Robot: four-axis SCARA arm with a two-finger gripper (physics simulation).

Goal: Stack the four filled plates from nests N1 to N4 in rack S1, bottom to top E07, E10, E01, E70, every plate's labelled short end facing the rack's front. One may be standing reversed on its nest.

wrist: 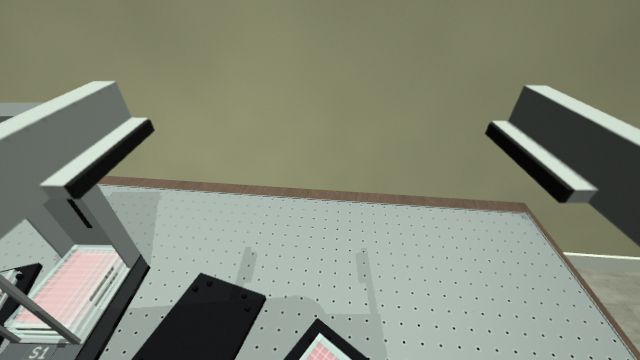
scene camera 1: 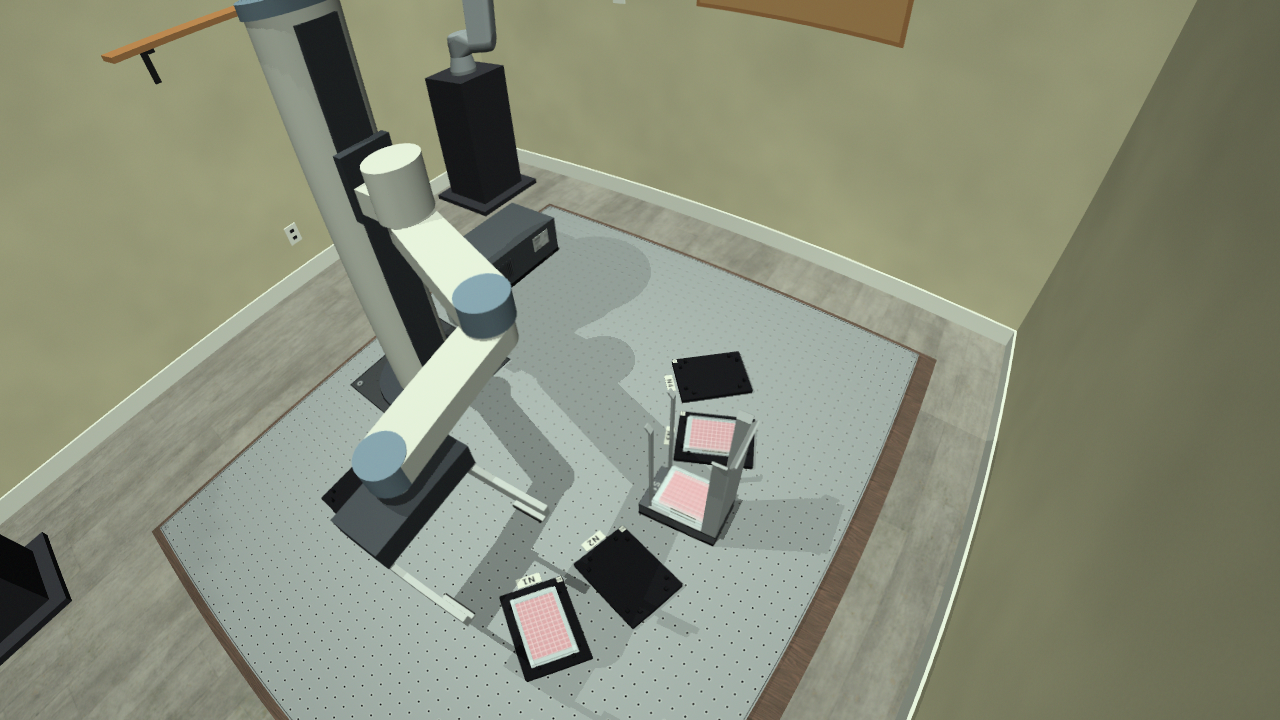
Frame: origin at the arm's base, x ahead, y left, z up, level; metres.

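Seen in the pictures: gripper, fingertip midpoint: (wrist: 320,107) (scene camera 1: 508,564).
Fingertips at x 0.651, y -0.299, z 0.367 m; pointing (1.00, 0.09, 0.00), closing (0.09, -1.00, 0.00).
Offsets run from my fingertips to a thing's top centre. "spot": to the spot under its first point.
My gripper (scene camera 1: 506,564) (wrist: 320,107) is open and empty, raised to the left of the nests in the scene view. Nest N1 @[dx -0.022, dy +0.002, dz -0.332 m] (scene camera 1: 579,637) (wrist: 318,326) holds a pink-filled plate @[dx -0.022, dy +0.002, dz -0.328 m] (scene camera 1: 544,626) (wrist: 325,351). Nest N2 @[dx +0.040, dy +0.167, dz -0.332 m] (scene camera 1: 629,577) (wrist: 205,325) is bare. Nest N3 (scene camera 1: 744,458) (wrist: 30,272) holds a pink-filled plate @[dx +0.022, dy +0.514, dz -0.328 m] (scene camera 1: 709,435), partly behind the rack. Nest N4 @[dx -0.071, dy +0.661, dz -0.332 m] (scene camera 1: 712,376) is bare. Rack S1 @[dx +0.059, dy +0.343, dz -0.062 m] (scene camera 1: 720,501) (wrist: 117,305) holds pink-filled plates @[dx +0.065, dy +0.345, dz -0.285 m] (scene camera 1: 684,494) (wrist: 70,287), stacked low; their exact count and codes are unreadable.
The rack's thin front posts @[spot: dx +0.005, dy +0.297, dz -0.140 m] (scene camera 1: 651,456) and tall back wall stand up beside N3. A black block @[dx -0.458, dy -0.034, dz -0.284 m] (scene camera 1: 338,494) is partly hidden behind the gripper body. The arm's column (scene camera 1: 308,179), a grey box @[spot: dx -0.717, dy +0.718, dz -0.239 m] (scene camera 1: 514,237) and a dark pedestal (scene camera 1: 474,134) stand behind.
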